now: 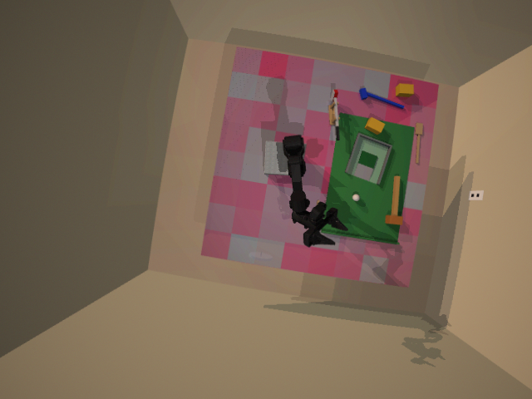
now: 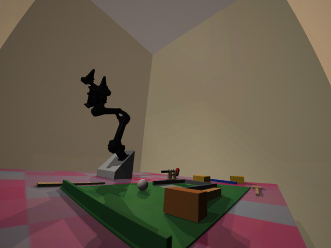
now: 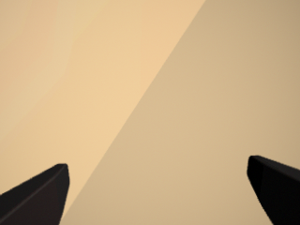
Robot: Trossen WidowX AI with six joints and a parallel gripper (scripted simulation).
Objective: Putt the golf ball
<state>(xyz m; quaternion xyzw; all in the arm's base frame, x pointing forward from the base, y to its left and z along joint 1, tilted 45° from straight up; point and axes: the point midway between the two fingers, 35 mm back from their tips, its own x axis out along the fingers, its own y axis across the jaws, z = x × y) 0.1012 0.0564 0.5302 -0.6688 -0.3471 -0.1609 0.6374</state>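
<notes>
My gripper tip is 64 cm to the right of the red putter, 51 cm above it and 7 cm short of it. Round my gripper tip: green mat (56 cm below, 33 cm ahead, 30 cm to the left); then grey frame (56 cm below, 43 cm to the left, 31 cm ahead); then white golf ball (54 cm below, 25 cm ahead, 17 cm to the left).
</notes>
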